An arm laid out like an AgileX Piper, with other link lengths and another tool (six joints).
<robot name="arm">
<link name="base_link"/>
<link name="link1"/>
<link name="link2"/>
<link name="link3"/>
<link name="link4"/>
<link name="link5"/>
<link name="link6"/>
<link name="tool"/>
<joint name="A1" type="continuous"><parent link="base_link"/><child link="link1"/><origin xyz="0 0 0.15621"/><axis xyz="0 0 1"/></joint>
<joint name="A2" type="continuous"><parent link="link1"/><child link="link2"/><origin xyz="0 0 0" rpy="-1.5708 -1.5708 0"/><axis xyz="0 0 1"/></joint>
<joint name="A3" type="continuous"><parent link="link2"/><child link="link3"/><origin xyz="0.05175 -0.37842 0" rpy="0 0 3.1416"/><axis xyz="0 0 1"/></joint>
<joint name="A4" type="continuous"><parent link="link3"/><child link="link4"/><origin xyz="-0.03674 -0.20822 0" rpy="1.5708 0 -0.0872"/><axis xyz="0 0 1"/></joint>
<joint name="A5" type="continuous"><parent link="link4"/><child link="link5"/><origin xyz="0 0 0" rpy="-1.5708 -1.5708 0"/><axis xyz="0 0 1"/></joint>
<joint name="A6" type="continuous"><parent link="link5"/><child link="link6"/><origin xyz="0.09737 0 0" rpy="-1.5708 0 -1.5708"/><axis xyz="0 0 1"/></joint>
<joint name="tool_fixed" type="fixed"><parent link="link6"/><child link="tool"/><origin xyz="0.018 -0.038 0.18" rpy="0 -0.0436 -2.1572"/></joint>
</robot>
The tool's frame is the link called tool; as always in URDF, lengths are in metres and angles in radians. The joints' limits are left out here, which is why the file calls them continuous.
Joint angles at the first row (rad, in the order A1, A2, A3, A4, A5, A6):
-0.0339, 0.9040, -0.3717, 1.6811, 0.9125, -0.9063
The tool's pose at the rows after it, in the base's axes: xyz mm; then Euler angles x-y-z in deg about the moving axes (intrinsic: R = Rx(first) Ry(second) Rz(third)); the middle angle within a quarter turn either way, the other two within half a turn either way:
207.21, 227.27, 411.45, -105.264, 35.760, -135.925
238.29, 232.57, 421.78, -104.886, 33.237, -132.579
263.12, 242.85, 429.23, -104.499, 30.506, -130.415
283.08, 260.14, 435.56, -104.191, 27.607, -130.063
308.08, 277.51, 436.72, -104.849, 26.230, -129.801
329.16, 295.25, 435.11, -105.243, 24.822, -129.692
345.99, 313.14, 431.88, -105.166, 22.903, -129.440
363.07, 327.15, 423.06, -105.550, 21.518, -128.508
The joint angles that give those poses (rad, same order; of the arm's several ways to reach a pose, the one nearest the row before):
-0.0324, 1.0365, -0.4454, 1.6811, 0.9799, -0.8474
-0.0162, 1.1492, -0.5367, 1.6811, 1.0065, -0.7988
0.0248, 1.2429, -0.6258, 1.6811, 1.0131, -0.7524
0.0898, 1.3261, -0.7194, 1.6811, 0.9998, -0.7211
0.1543, 1.4075, -0.8147, 1.6811, 0.9565, -0.6966
0.2044, 1.4828, -0.8963, 1.6811, 0.9293, -0.6814
0.2411, 1.5554, -0.9678, 1.6811, 0.9262, -0.6685
0.2644, 1.6237, -1.0239, 1.6811, 0.9240, -0.6584

